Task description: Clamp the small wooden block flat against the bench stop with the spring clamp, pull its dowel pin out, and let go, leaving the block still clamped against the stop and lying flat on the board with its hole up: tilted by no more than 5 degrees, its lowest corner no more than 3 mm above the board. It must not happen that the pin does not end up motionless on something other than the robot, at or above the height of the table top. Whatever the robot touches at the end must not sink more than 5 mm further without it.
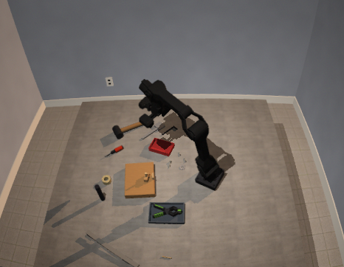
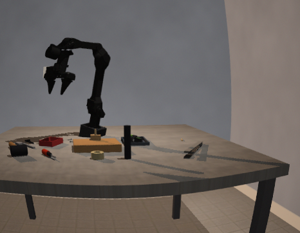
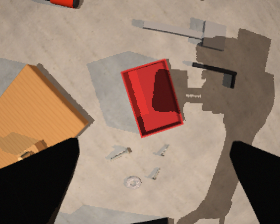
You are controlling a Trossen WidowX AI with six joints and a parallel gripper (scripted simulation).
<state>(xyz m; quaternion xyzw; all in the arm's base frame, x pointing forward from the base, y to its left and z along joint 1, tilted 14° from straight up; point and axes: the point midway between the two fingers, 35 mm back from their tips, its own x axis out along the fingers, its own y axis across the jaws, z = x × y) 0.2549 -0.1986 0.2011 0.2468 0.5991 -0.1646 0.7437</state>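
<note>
My hand is 4 cm short of the dowel pin, 20 cm to the right of it and 22 cm above it. From my hand the other things lie so: bench stop (18 cm to the left, 23 cm below); red tray (4 cm to the right, 26 cm below); small wooden block (3 cm ahead, 20 cm to the left, 23 cm below).
</note>
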